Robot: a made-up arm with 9 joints. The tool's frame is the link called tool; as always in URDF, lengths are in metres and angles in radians.
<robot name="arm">
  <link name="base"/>
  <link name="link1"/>
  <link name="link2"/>
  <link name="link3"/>
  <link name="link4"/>
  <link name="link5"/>
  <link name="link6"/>
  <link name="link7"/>
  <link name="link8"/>
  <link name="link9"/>
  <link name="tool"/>
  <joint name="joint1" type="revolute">
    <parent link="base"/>
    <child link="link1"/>
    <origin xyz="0 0 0.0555"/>
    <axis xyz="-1 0 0"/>
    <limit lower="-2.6" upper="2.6"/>
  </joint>
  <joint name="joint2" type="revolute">
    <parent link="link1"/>
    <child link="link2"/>
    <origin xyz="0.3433 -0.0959 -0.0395"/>
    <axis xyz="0 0 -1"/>
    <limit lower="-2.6" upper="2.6"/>
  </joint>
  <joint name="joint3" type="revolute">
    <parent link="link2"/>
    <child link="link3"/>
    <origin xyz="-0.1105 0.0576 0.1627"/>
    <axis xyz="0 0 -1"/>
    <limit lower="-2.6" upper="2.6"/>
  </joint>
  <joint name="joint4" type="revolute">
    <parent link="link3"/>
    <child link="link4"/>
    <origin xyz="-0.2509 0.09 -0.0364"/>
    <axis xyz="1 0 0"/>
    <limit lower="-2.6" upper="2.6"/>
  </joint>
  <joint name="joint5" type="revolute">
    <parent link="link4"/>
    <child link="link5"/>
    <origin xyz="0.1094 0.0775 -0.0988"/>
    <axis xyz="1 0 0"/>
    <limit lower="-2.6" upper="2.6"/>
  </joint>
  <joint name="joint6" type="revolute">
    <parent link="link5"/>
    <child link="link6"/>
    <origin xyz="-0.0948 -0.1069 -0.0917"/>
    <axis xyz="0 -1 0"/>
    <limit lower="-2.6" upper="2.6"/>
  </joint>
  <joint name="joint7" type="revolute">
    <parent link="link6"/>
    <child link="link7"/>
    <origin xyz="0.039 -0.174 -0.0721"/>
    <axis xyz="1 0 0"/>
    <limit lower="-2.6" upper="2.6"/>
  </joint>
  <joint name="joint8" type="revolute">
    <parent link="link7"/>
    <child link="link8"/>
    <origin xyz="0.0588 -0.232 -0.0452"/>
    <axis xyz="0 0 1"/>
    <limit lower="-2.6" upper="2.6"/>
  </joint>
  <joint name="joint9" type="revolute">
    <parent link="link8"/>
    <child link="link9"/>
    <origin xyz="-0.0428 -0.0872 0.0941"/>
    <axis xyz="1 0 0"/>
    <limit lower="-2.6" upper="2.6"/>
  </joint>
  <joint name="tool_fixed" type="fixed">
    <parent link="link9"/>
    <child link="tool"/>
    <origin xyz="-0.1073 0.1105 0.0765"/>
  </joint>
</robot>
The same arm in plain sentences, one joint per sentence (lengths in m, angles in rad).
The arm has nine revolute joints in a row. What follows holds with every joint at zero, and every direction is one of the base frame's.
Joint 1 lies 0.0555 m along +z from the base frame's origin and rotates about -x, from -2.6 to 2.6 rad.
Joint 2 lies 0.3433 m along +x and 0.0959 m along -y and 0.0395 m along -z from joint 1 and rotates about -z, from -2.6 to 2.6 rad.
Joint 3 lies 0.1105 m along -x and 0.0576 m along +y and 0.1627 m along +z from joint 2 and rotates about -z, from -2.6 to 2.6 rad.
Joint 4 lies 0.2509 m along -x and 0.09 m along +y and 0.0364 m along -z from joint 3 and rotates about +x, from -2.6 to 2.6 rad.
Joint 5 lies 0.1094 m along +x and 0.0775 m along +y and 0.0988 m along -z from joint 4 and rotates about +x, from -2.6 to 2.6 rad.
Joint 6 lies 0.0948 m along -x and 0.1069 m along -y and 0.0917 m along -z from joint 5 and rotates about -y, from -2.6 to 2.6 rad.
Joint 7 lies 0.039 m along +x and 0.174 m along -y and 0.0721 m along -z from joint 6 and rotates about +x, from -2.6 to 2.6 rad.
Joint 8 lies 0.0588 m along +x and 0.232 m along -y and 0.0452 m along -z from joint 7 and rotates about +z, from -2.6 to 2.6 rad.
Joint 9 lies 0.0428 m along -x and 0.0872 m along -y and 0.0941 m along +z from joint 8 and rotates about +x, from -2.6 to 2.6 rad.
The tool frame, which is the frame that the pose is given for, lies 0.1073 m along -x and 0.1105 m along +y and 0.0765 m along +z from joint 9; its axes are parallel to the base frame's.

